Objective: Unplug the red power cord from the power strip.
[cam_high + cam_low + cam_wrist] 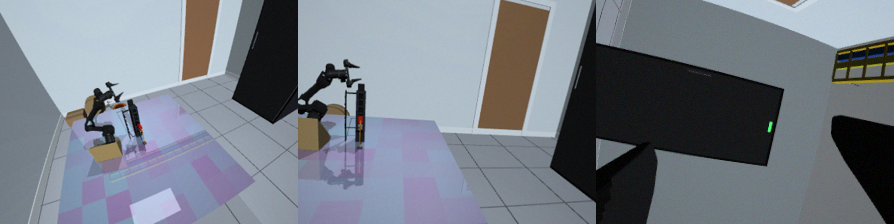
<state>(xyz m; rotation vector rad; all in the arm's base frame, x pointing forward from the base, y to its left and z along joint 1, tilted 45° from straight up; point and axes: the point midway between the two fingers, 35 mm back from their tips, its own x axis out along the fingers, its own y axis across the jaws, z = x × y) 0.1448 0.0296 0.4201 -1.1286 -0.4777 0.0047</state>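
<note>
Right now the red plug is 8 cm ahead of my gripper tip, 24 cm to the right of it and 24 cm below it.
</note>
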